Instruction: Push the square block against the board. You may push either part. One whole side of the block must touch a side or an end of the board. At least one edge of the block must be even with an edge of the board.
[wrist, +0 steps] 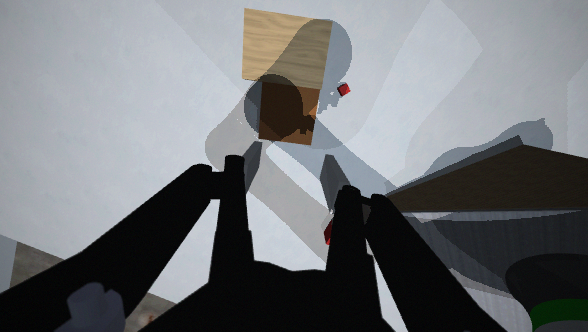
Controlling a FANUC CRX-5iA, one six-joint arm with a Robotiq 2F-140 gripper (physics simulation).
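Where they show: gripper, between the fingertips: (291,160); arm's base, origin of its link: (573,287).
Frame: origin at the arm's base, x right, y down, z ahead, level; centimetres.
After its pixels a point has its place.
Observation:
The light wood board (270,42) {x -7.7, y 14.7, z 59.2 cm} lies flat at the top middle of the wrist view. The orange-brown square block (287,107) {x -13.1, y 14.7, z 50.1 cm} lies directly below it in the view. The block's upper side appears to touch the board's lower side along its whole length. Its right edge looks about even with the board's right edge, while its left edge is set in from the board's left edge. Dark shadows cross both parts. My gripper (291,160) {x -15.2, y -3.6, z 46.4 cm} is partly open and empty, above the table, with its fingertips just below the block in the view, apart from it.
A small red cube (343,90) {x -3.8, y 15.9, z 44.9 cm} lies right of the block. Another red thing (328,234) {x -26.6, y 14.8, z 23.8 cm} is partly hidden behind the right finger. A dark brown box-like object (490,182) {x 3.9, y 10.3, z 14.9 cm} stands at the right. A dark round object with a green band (560,312) is at the lower right.

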